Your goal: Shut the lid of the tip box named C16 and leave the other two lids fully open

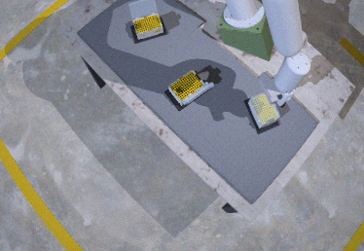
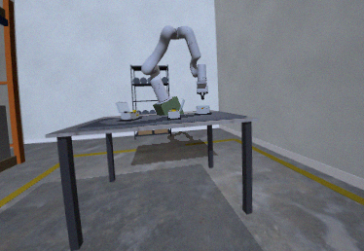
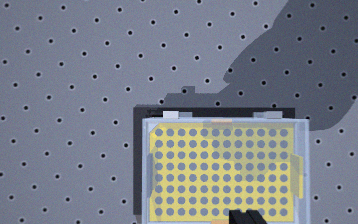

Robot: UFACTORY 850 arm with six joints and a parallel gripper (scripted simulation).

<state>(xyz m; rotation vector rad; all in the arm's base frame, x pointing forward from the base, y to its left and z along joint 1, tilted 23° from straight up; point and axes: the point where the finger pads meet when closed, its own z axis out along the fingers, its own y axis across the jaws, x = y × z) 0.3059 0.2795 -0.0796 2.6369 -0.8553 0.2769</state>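
My hand is 10 mm short of the clear lid, 10 mm to the left of it and 80 mm above it. Also, from my hand: tip box (10 mm ahead, 10 mm to the right, 100 mm below).
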